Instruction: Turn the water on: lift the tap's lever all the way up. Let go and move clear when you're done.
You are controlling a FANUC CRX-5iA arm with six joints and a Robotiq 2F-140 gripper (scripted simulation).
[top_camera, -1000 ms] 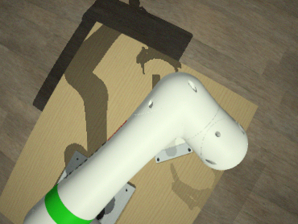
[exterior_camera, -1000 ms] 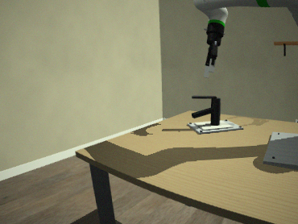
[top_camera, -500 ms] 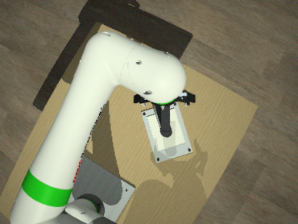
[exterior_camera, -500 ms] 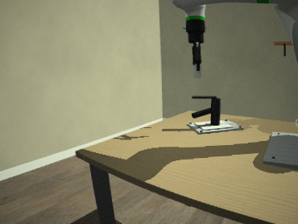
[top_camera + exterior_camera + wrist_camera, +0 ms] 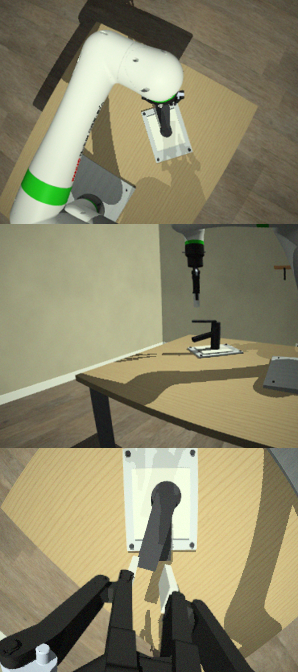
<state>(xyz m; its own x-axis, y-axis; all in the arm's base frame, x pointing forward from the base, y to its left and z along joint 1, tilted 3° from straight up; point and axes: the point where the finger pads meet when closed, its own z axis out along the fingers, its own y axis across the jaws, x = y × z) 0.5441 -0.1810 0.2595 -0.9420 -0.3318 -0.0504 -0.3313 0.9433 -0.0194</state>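
The lever is 100 mm below my hand, 40 mm behind it and 10 mm to the right of it. From my hand the other things lie so: black tap 160 mm below, 60 mm behind, 20 mm to the right.
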